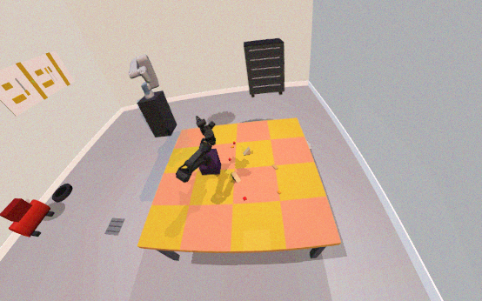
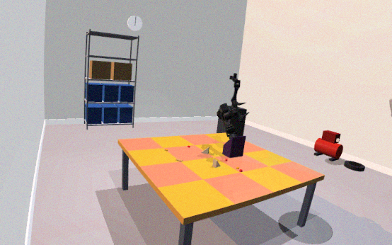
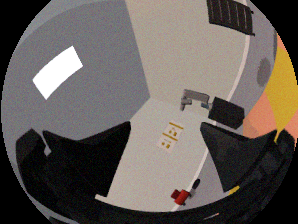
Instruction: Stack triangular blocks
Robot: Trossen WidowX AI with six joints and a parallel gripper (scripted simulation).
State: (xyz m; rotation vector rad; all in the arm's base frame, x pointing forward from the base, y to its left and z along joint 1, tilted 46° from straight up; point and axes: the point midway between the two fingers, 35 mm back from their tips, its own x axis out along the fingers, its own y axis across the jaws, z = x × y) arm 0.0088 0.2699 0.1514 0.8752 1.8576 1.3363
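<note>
Right now my gripper tip is 430 mm above the triangular block, 310 mm short of it and 80 mm to the right of it.
</note>
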